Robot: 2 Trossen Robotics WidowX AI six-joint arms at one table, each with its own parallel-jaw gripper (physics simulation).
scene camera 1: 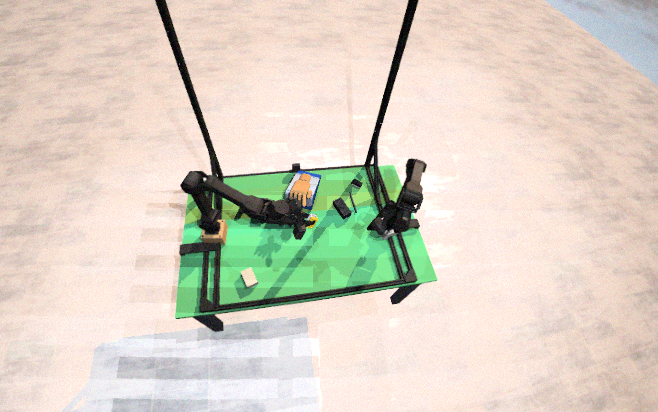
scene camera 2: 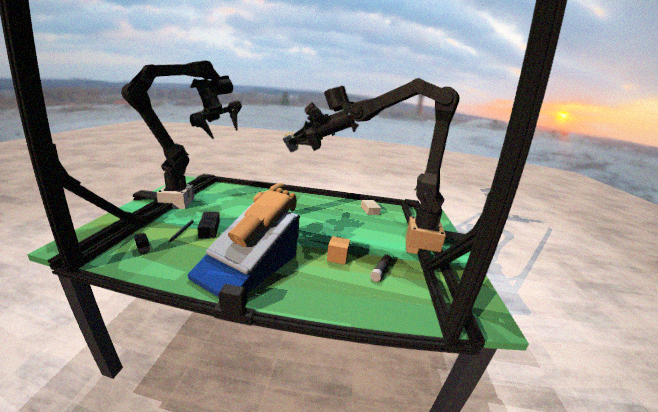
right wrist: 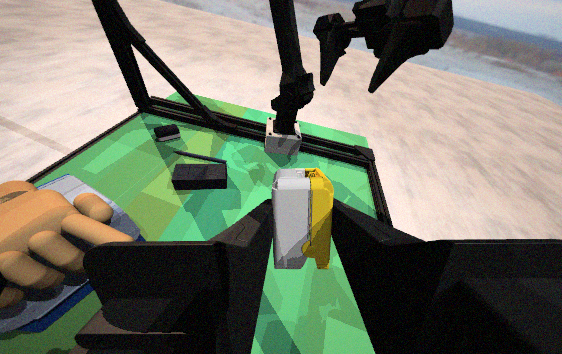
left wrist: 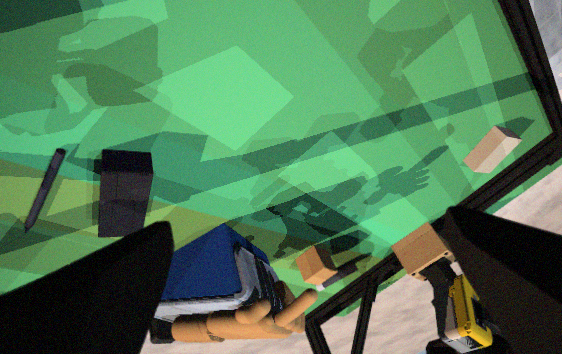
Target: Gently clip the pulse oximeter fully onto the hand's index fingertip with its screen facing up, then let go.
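Seen in the pictures: left gripper, fingertip midpoint: (scene camera 2: 225,134) (right wrist: 343,88) (left wrist: 309,227); right gripper, fingertip midpoint: (scene camera 1: 312,219) (scene camera 2: 289,140) (right wrist: 300,205) (left wrist: 461,320); left arm's base, origin of the base link: (scene camera 2: 175,188) (right wrist: 283,127); right arm's base, origin of the base link: (scene camera 1: 212,228) (scene camera 2: 427,225) (left wrist: 435,266).
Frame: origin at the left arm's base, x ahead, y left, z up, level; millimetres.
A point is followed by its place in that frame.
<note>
The yellow and white pulse oximeter (scene camera 1: 313,220) @[y -33, x 416, z 216 mm] (scene camera 2: 289,141) (left wrist: 469,316) @[y -30, x 399, z 205 mm] (right wrist: 292,220) @[y -53, x 428, z 208 mm] is held in the air between the fingers of my right gripper (right wrist: 300,205) @[y -46, x 414, z 201 mm] (scene camera 2: 296,142) @[y -46, x 414, z 201 mm], which is shut on it. In the right wrist view its white half is left and its yellow half right; I cannot make out its screen there. The orange hand (scene camera 1: 302,185) @[y -313, x 366, z 87 mm] (scene camera 2: 268,207) @[y -331, x 378, z 83 mm] (left wrist: 222,326) @[y -308, x 331, z 73 mm] (right wrist: 37,212) @[y -279, x 372, z 100 mm] lies on a sloped support; its index finger (right wrist: 95,229) (left wrist: 297,306) sticks out, bare and apart from the oximeter. My left gripper (scene camera 2: 224,133) @[y 53, x 180, z 194 mm] (left wrist: 309,227) @[y 53, x 180, z 194 mm] (right wrist: 343,88) @[y 53, x 180, z 194 mm] is open and empty, high above the table.
The blue and grey wedge (scene camera 2: 200,275) @[y -453, x 238, z -36 mm] carries the hand. An orange cube (scene camera 2: 338,251) @[y -349, x 560, z -23 mm] (left wrist: 311,266) @[y -314, x 541, z -26 mm] and a dark cylinder (scene camera 2: 381,269) @[y -409, x 661, z -35 mm] stand beside it. A black box (scene camera 1: 342,207) @[y -187, x 185, z -25 mm] (scene camera 2: 208,225) @[y -232, x 193, z -25 mm], a dark pen (scene camera 2: 181,231) @[y -226, x 106, z -53 mm] and a small black block (scene camera 2: 142,243) @[y -343, x 47, z -31 mm] lie opposite. A beige block (scene camera 1: 248,277) @[y 19, x 740, z -29 mm] lies farther off.
</note>
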